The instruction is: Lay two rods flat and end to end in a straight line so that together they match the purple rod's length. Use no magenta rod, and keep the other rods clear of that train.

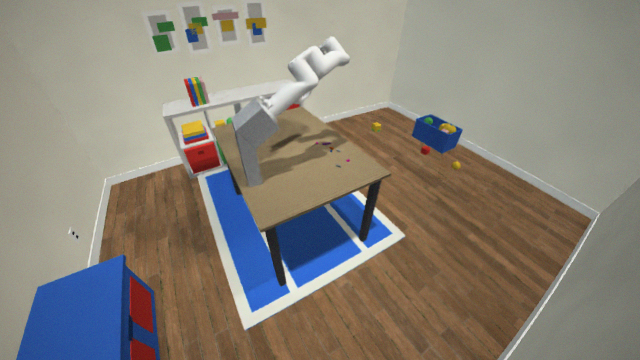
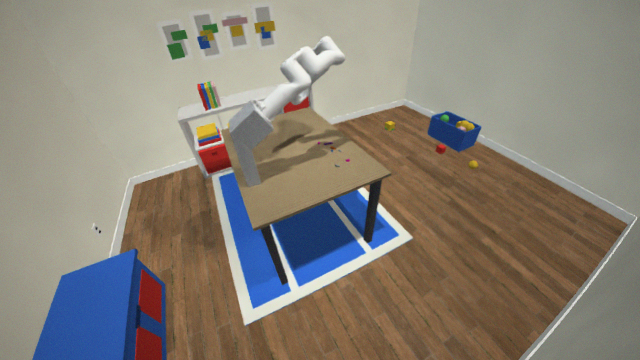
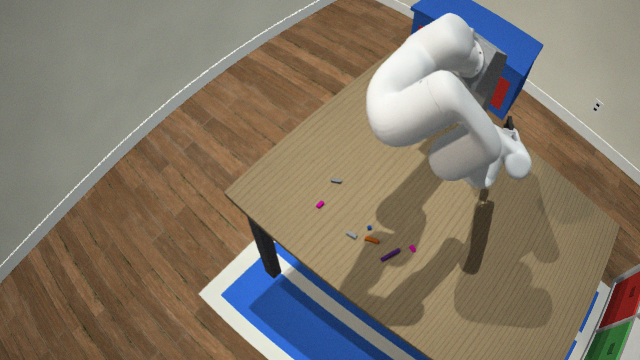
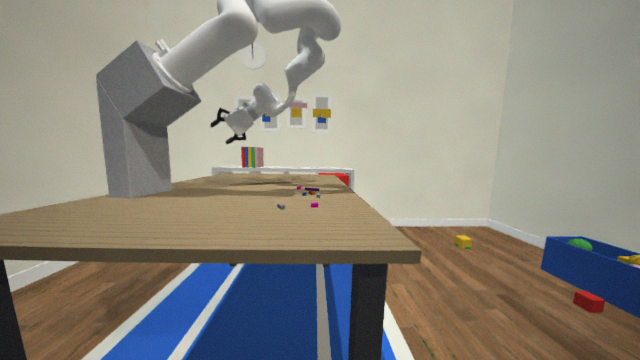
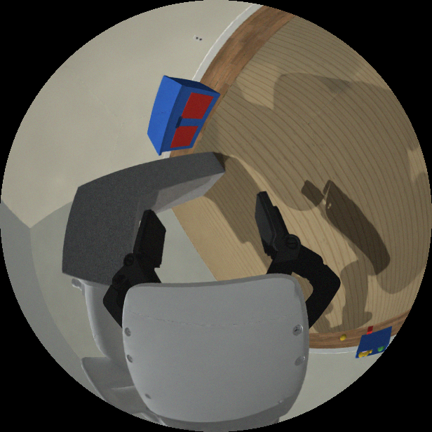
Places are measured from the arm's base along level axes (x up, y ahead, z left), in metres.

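Where they show: gripper, fingertip midpoint: (image 4: pixel 218 135); arm's base at its link origin: (image 1: pixel 267 112) (image 2: pixel 262 114) (image 4: pixel 173 74).
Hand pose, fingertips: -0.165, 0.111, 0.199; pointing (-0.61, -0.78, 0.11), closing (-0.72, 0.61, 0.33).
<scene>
Each offset is from my fingertips to the centre of the thing, as dx, dy, dz. Level surfaces: height alone.
The purple rod @[-0.224, +0.347, -0.268] (image 3: pixel 390 255) (image 4: pixel 312 189) lies flat on the table. A short magenta rod @[-0.224, +0.312, -0.210] (image 3: pixel 412 248) lies near one end of it, and an orange rod @[-0.224, +0.319, -0.333] (image 3: pixel 372 240) near the other. A light grey rod @[-0.224, +0.320, -0.392] (image 3: pixel 351 235) lies beside the orange rod, apart from it. A small blue piece @[-0.224, +0.284, -0.349] (image 3: pixel 369 227) is close to the orange rod. Another magenta rod @[-0.224, +0.257, -0.503] (image 3: pixel 320 204) (image 4: pixel 314 205) and a darker grey rod @[-0.224, +0.169, -0.484] (image 3: pixel 336 181) (image 4: pixel 281 206) lie further off, apart from each other. My gripper (image 4: pixel 219 133) (image 5: pixel 204 211) is open and empty, high above the table, tilted toward the arm's base.
The wooden table @[dx -0.229] (image 3: pixel 280 175) (image 4: pixel 200 235) carries the grey arm pedestal (image 4: pixel 135 120) at one side. Arm shadows fall across part of the table and the purple rod. A blue cabinet (image 5: pixel 167 112), a white shelf (image 1: pixel 240 95) and a blue toy bin (image 1: pixel 435 134) stand off the table.
</scene>
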